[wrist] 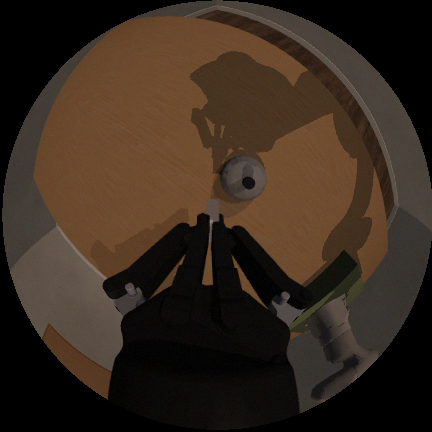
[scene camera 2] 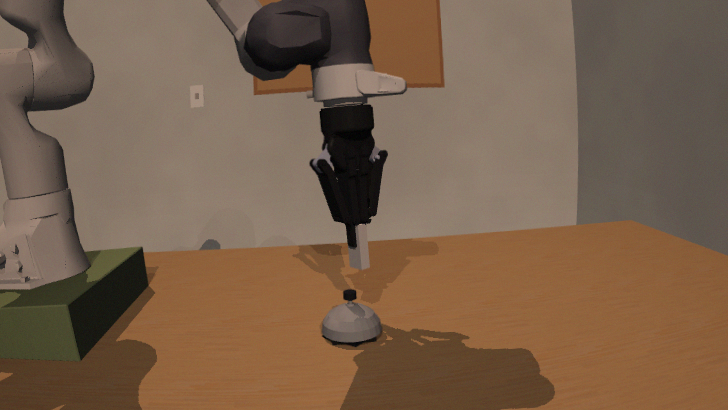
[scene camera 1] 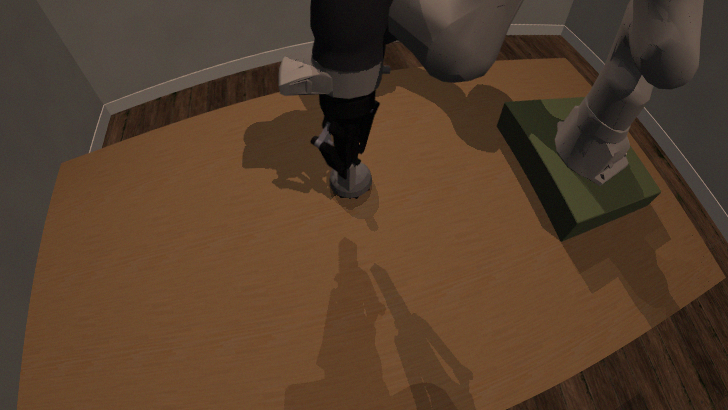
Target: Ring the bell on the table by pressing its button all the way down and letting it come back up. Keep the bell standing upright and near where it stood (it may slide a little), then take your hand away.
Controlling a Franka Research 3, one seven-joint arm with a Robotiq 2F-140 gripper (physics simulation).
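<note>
The bell, a grey dome [scene camera 1: 363, 181] [scene camera 2: 351, 325] [wrist: 232, 179], stands upright on the table. Its black button [scene camera 2: 349, 294] [wrist: 248, 182] is up on its stem; in scene camera 1 the button is hidden behind the fingers. My gripper [scene camera 1: 351, 172] [scene camera 2: 358, 257] [wrist: 211, 207] is shut with nothing held and points down. In scene camera 2 its pale fingertip shows above the button and slightly to the right, with a gap between them. In the wrist view the fingertip lies to the lower left of the bell. The fingers do not touch the bell.
The wooden table [scene camera 1: 203, 264] [scene camera 2: 585, 305] [wrist: 115, 100] carries a green block [scene camera 1: 593, 203] [scene camera 2: 40, 331] [wrist: 345, 277] with the robot's base [scene camera 1: 593, 137] [scene camera 2: 43, 239] on it, well to one side of the bell. A wall stands behind the table. Arm shadows fall around the bell.
</note>
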